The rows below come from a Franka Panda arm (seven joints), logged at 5 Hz.
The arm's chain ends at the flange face. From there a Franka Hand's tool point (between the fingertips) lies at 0.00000 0.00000 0.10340 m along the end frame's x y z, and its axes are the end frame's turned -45 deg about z.
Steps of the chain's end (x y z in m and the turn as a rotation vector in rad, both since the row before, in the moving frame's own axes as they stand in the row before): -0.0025, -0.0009, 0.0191, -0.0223, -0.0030, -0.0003; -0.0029, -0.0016, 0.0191, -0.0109, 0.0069, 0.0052; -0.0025, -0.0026, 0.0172, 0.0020, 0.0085, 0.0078; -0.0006, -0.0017, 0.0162, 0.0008, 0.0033, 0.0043; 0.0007, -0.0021, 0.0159, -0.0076, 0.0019, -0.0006; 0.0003, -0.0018, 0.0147, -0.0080, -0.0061, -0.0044; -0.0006, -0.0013, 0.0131, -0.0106, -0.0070, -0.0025
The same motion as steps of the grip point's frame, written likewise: -0.0030, -0.0010, 0.0191, -0.0136, -0.0179, -0.0003; -0.0012, -0.0019, 0.0191, -0.0126, -0.0028, 0.0052; 0.0008, -0.0031, 0.0172, -0.0046, 0.0074, 0.0078; 0.0011, -0.0014, 0.0162, -0.0018, 0.0029, 0.0043; 0.0016, -0.0003, 0.0159, -0.0067, -0.0040, -0.0006; 0.0005, -0.0009, 0.0147, -0.0013, -0.0100, -0.0044; -0.0008, -0.0011, 0.0131, -0.0025, -0.0124, -0.0025
